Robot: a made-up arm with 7 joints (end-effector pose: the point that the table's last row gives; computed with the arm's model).
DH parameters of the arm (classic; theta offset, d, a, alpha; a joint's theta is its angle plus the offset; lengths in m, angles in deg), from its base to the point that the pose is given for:
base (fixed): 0 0.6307 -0.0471 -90
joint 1: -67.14 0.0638 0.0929 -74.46
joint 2: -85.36 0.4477 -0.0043 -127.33
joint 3: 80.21 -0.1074 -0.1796 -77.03
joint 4: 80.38 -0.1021 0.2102 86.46
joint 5: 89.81 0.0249 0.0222 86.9
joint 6: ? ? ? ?
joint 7: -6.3 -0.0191 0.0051 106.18
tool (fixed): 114.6 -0.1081 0 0
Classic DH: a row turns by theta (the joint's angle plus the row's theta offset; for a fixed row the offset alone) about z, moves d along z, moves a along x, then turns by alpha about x.
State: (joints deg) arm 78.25 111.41 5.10 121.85 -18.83 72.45 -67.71
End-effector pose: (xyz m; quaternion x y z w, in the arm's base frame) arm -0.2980 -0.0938 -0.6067 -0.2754 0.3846 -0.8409 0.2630
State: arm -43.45 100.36 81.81 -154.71 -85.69 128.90 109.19
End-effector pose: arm -0.2529 0.2162 1.0072 -0.1942 -0.0724 -0.6518 0.7296
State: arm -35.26 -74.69 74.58 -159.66 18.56 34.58 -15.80
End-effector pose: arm -0.1081 0.5823 0.7825 0.6709 -0.5686 0.4605 0.1205
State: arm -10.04 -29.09 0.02 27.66 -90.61 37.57 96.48
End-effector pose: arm 0.6817 0.6566 0.2492 0.9454 -0.1458 -0.0189 0.2909
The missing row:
joint 6: 3.54 0.442 0.0179 90
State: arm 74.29 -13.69 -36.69 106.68 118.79 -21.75 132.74
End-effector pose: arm -0.0348 -0.1643 0.0621 -0.2442 -0.2739 0.1763 0.9134
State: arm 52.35 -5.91 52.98 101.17 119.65 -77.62 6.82
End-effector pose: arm 0.4037 0.0752 -0.0208 -0.6042 -0.0676 0.4311 0.6667
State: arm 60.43 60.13 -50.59 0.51 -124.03 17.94 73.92
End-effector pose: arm 0.3342 0.1611 -0.2558 -0.1573 0.6114 0.7245 0.2766
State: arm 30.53 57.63 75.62 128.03 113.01 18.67 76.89
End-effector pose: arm 0.6385 0.0739 0.1633 -0.0972 -0.7880 -0.5243 0.3077
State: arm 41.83 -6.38 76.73 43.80 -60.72 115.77 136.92
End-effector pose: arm -0.2184 0.7211 -0.0500 0.6851 -0.0169 -0.6473 0.3337
